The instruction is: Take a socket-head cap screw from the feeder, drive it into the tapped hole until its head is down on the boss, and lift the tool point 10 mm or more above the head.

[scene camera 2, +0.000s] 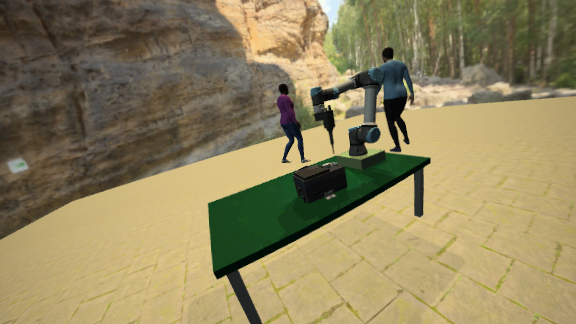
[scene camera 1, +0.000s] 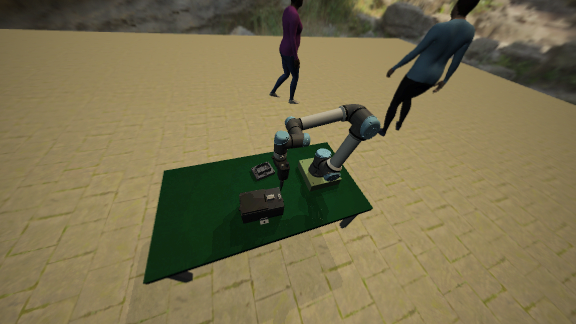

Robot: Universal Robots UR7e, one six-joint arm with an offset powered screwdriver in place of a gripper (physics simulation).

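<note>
My screwdriver (scene camera 1: pixel 281 188) (scene camera 2: pixel 333 152) points down, its bit tip close to the near right end of the black box-shaped feeder (scene camera 1: pixel 254 204) (scene camera 2: pixel 322 186). In scene camera 2 the tip appears a little above and behind the feeder's top. Whether a screw sits on the bit is too small to tell. A small grey housing (scene camera 1: pixel 263 170) lies on the table behind the feeder in scene camera 1; its tapped hole and boss cannot be made out, and it does not show in scene camera 2. No single screw can be made out.
The green table (scene camera 1: pixel 190 210) (scene camera 2: pixel 245 220) carries everything. The arm's base stands on a pale green block (scene camera 1: pixel 322 184) (scene camera 2: pixel 367 161) right of the feeder. A person in purple (scene camera 1: pixel 291 32) (scene camera 2: pixel 287 110) and one in blue (scene camera 1: pixel 436 52) (scene camera 2: pixel 395 80) are on the paving beyond the table.
</note>
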